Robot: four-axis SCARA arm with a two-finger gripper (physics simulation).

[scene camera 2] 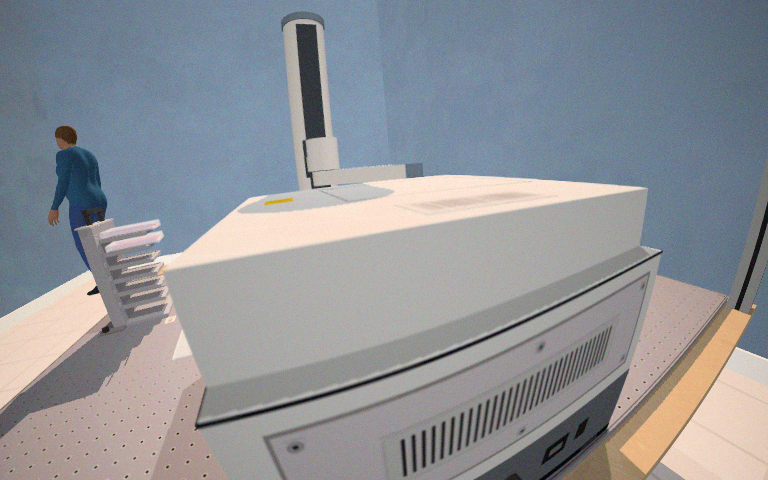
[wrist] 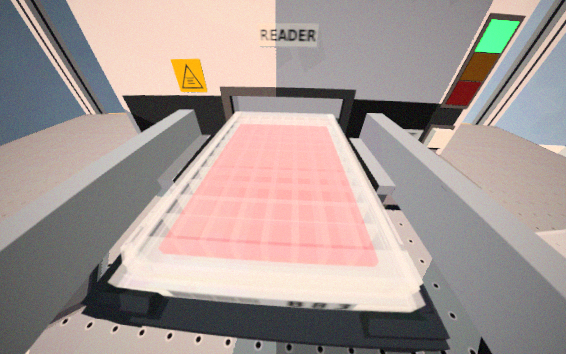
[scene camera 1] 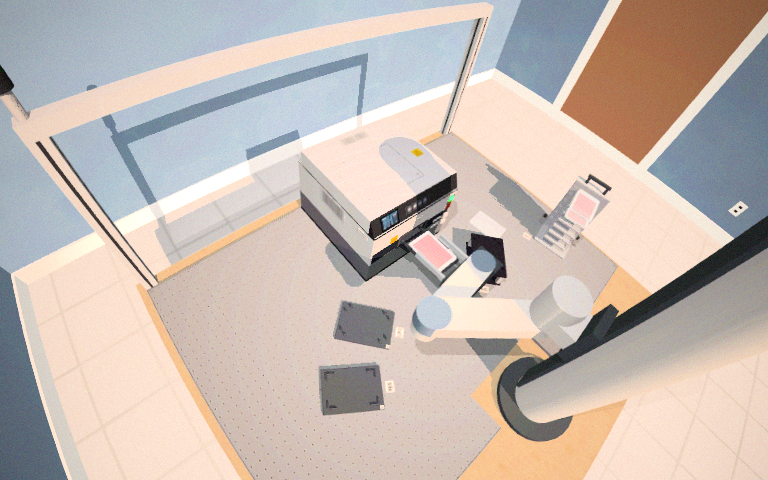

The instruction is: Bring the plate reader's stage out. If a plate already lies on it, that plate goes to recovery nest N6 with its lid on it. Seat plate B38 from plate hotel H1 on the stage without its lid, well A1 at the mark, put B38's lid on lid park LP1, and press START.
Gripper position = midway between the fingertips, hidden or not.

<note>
I see my gripper (wrist: 279, 127), a plate reader stage (wrist: 124, 306) and a frame post (wrist: 545, 38).
</note>
